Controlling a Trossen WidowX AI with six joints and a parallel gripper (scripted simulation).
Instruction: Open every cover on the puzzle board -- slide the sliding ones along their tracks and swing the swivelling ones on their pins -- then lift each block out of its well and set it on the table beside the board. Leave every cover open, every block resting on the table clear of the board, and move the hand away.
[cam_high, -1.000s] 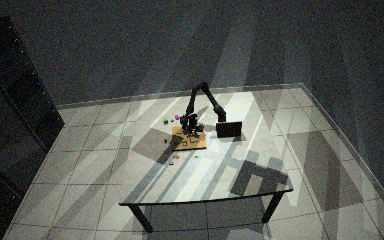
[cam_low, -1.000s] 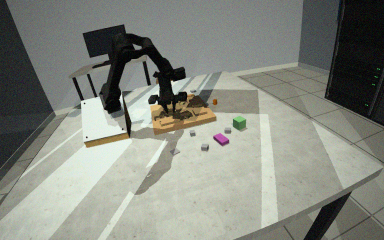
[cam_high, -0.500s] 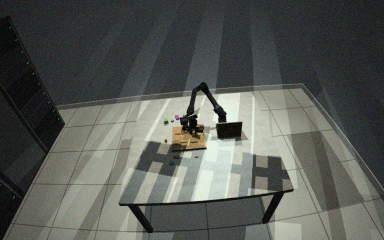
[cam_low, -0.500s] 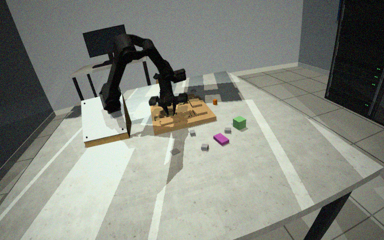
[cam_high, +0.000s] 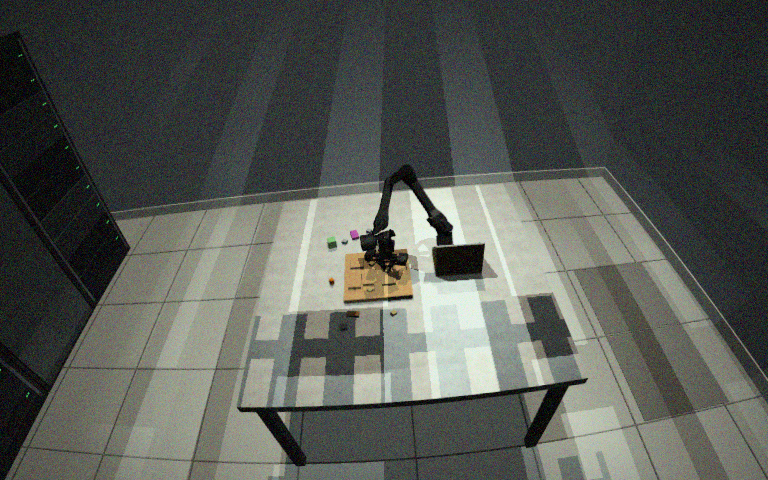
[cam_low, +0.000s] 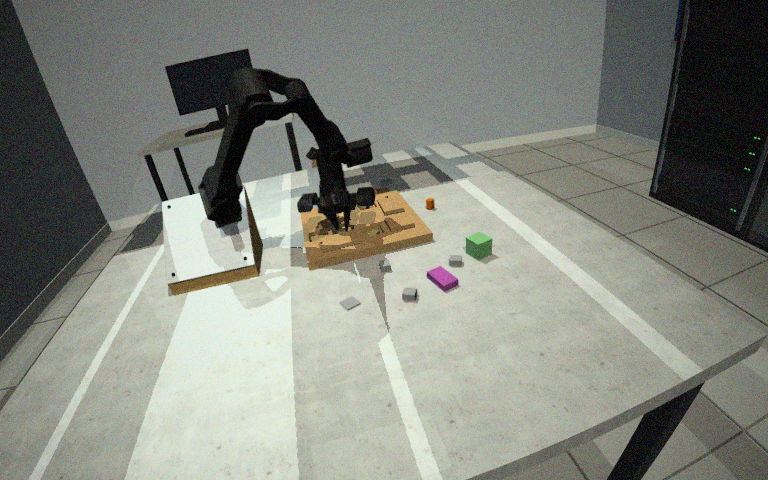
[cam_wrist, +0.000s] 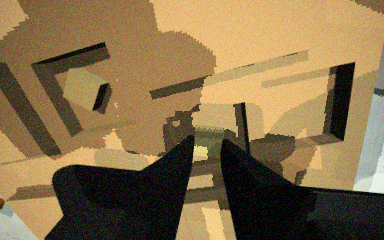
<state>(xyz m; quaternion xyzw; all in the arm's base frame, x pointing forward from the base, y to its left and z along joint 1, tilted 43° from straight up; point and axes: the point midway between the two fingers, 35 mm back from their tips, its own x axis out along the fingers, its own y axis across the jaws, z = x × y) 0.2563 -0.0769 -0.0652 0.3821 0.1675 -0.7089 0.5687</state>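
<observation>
Now: the tan puzzle board 50 mm ahead of my gripper tip. Round my gripper tip: magenta block (290 mm to the right, 140 mm ahead, 10 mm below); brown block (220 mm to the left, 170 mm ahead, 10 mm below); orange cylinder (260 mm ahead, 30 mm to the left).
</observation>
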